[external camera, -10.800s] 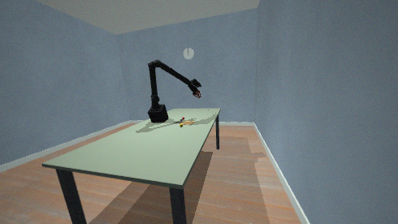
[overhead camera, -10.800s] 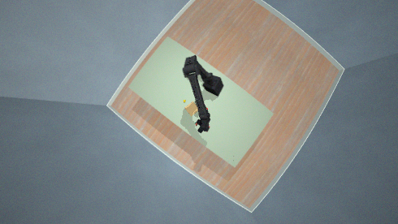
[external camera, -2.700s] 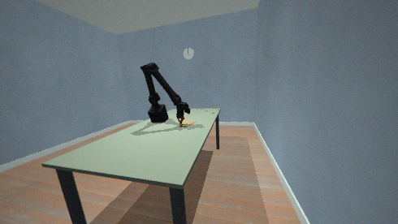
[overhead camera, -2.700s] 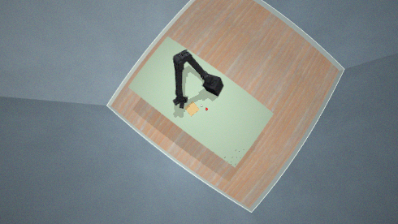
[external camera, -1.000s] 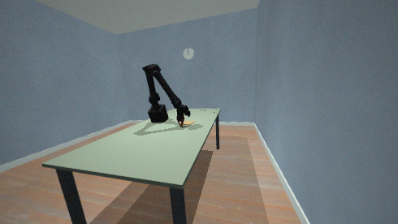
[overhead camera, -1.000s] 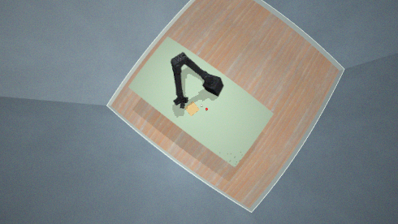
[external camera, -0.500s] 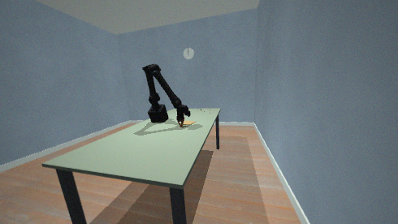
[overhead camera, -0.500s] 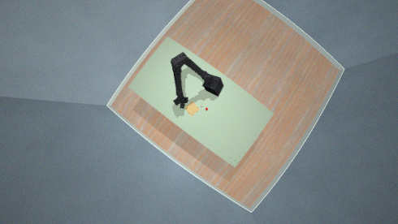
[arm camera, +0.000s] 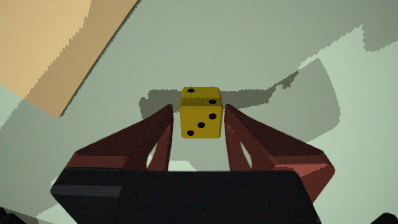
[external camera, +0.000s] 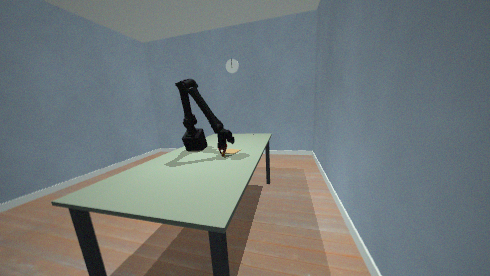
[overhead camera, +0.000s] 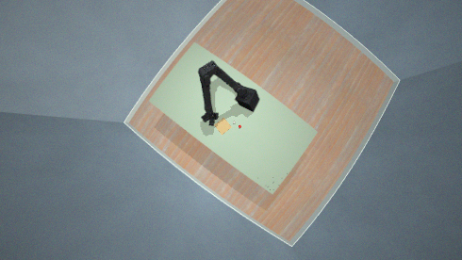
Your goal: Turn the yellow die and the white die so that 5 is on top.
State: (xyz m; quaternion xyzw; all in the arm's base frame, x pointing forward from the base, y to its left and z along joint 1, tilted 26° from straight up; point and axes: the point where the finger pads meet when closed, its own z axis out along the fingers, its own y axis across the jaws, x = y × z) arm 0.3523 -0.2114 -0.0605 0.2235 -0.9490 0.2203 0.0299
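My gripper is now 10 mm short of the yellow die. From my hand the other things lie so: tan mat: 140 mm to the left, 40 mm ahead, 10 mm below; then red die: 300 mm to the left, 60 mm behind; then white die: 220 mm to the left, 70 mm behind.
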